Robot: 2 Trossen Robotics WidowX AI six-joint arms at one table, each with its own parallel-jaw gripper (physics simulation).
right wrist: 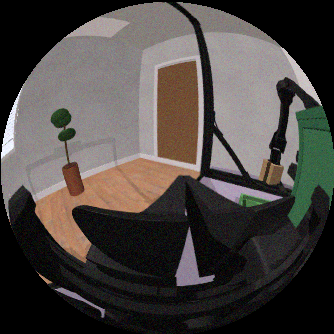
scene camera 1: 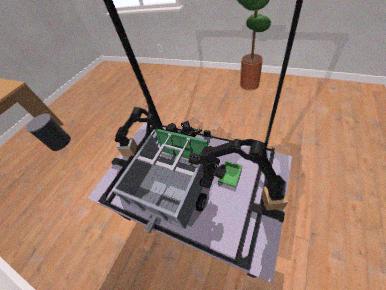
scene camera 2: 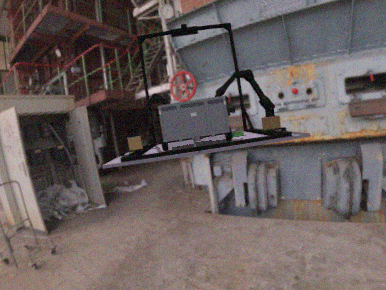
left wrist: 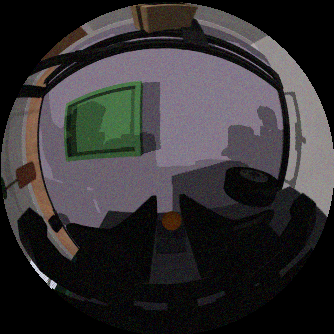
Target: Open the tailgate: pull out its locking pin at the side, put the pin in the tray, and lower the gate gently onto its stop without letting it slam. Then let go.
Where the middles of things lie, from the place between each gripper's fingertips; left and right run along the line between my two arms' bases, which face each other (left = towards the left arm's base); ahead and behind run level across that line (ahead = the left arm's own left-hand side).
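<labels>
Grey truck bed (scene camera 1: pixel 167 187): my left hand 14 cm short of it, 22 cm to the left of it, 5 cm below it.
Grey truck bed, from my right hand: 41 cm ahead, 5 cm to the right, 4 cm below.
</labels>
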